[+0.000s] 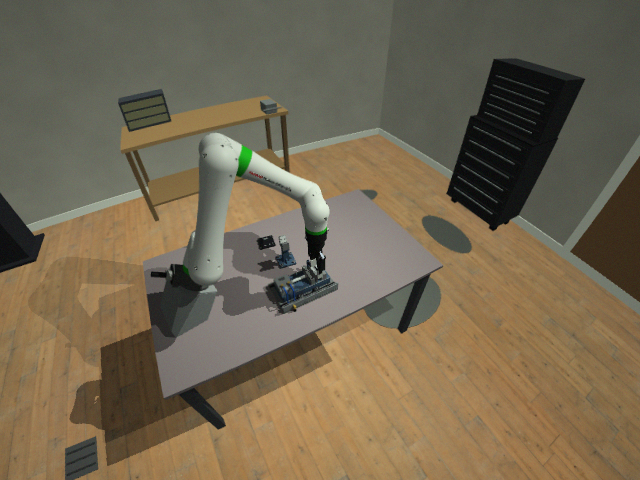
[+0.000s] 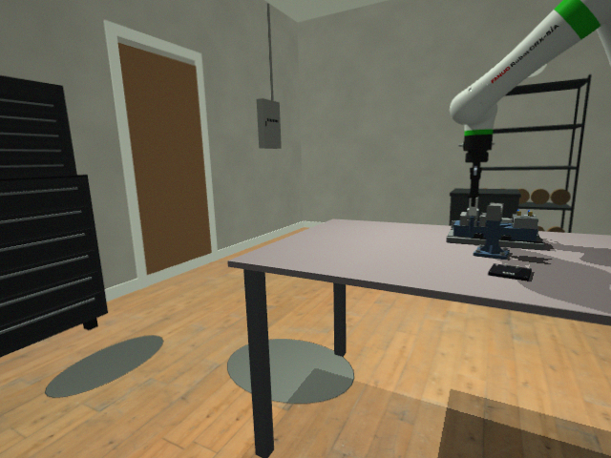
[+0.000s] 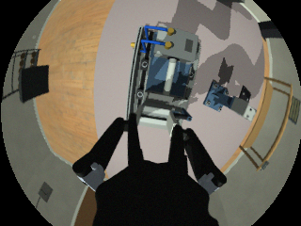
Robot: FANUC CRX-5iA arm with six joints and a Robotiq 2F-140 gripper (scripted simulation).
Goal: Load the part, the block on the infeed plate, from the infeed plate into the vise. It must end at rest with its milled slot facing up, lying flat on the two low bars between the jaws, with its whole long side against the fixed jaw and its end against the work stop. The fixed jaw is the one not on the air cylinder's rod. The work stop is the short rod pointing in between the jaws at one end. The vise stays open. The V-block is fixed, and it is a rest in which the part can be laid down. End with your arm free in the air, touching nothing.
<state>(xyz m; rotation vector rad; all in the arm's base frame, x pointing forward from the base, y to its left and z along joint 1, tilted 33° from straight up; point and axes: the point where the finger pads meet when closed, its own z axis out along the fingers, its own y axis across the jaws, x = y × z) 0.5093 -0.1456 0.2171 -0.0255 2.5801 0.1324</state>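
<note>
Now: the part 20 mm below my hand. Also, from my hand: air cylinder 170 mm behind, 10 mm to the left, 50 mm below; then vise 70 mm behind, 20 mm to the left, 80 mm below; then black infeed plate 130 mm behind, 410 mm to the left, 120 mm below.
</note>
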